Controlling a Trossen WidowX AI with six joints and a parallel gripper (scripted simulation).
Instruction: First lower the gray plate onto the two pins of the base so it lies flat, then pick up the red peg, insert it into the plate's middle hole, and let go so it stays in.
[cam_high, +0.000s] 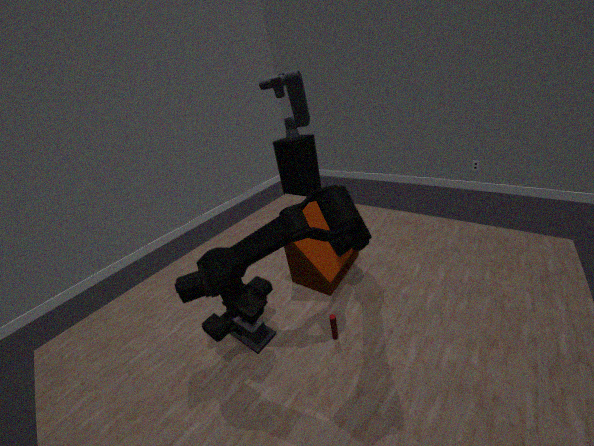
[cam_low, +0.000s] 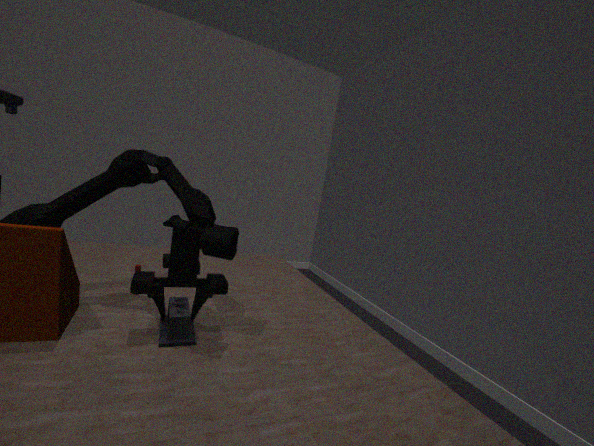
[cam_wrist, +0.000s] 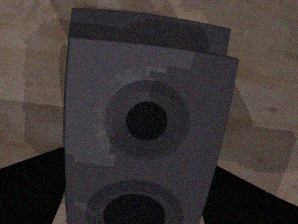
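Right now the base is 2 cm below my gripper tip. Round my gripper tip: red peg: 12 cm behind, 19 cm to the left, 2 cm above; then gray plate: 2 cm above.
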